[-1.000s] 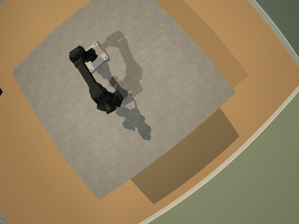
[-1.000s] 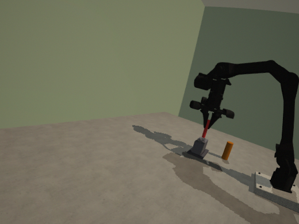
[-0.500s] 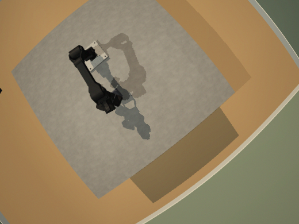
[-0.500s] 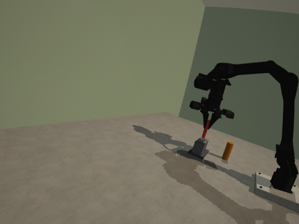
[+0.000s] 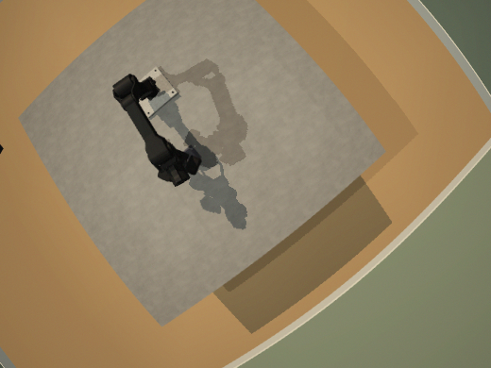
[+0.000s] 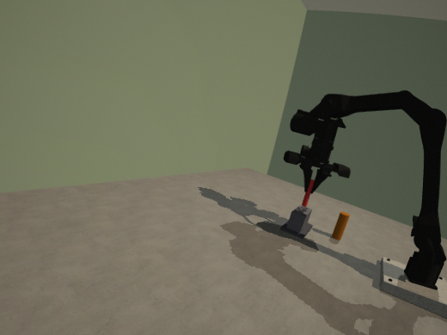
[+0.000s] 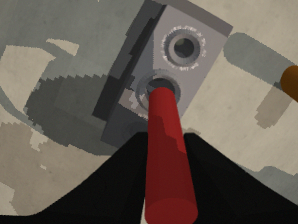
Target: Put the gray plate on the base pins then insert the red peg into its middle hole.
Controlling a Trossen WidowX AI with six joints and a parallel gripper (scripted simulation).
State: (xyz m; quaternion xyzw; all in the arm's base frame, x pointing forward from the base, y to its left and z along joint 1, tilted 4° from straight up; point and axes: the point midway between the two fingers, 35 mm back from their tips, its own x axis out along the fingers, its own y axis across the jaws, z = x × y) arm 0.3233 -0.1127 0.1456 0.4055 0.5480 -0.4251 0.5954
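Right now the red peg is right at my gripper tip. Round my gripper tip: orange cylinder: 12 cm behind, 7 cm below, 4 cm to the right.
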